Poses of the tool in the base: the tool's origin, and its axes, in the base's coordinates. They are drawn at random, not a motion.
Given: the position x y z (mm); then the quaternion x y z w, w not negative.
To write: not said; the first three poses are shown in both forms.
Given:
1: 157 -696 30 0.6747 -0.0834 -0.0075 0.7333
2: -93 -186 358 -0.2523 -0.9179 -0.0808 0.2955
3: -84 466 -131 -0.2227 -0.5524 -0.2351 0.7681
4: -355 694 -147 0.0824 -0.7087 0.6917 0.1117
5: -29 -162 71 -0.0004 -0.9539 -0.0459 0.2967
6: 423 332 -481 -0.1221 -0.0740 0.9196 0.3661
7: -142 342 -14 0.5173 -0.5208 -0.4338 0.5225
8: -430 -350 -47 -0.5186 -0.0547 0.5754 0.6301
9: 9 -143 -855 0.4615 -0.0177 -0.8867 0.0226
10: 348 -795 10 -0.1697 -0.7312 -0.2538 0.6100
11: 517 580 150 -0.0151 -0.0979 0.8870 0.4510
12: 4 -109 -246 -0.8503 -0.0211 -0.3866 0.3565
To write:
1: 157 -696 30 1.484 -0.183 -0.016
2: -93 -186 358 -0.671 -2.442 -0.215
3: -84 466 -131 -0.483 -1.199 -0.510
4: -355 694 -147 0.242 -2.081 2.031
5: -29 -162 71 -0.001 -2.536 -0.122
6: 423 332 -481 -0.314 -0.190 2.364
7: -142 342 -14 1.239 -1.247 -1.039
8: -430 -350 -47 -1.188 -0.125 1.318
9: 9 -143 -855 1.429 -0.055 -2.746
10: 348 -795 10 -0.392 -1.688 -0.586
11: 517 580 150 -0.037 -0.242 2.192
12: 4 -109 -246 -2.196 -0.054 -0.998
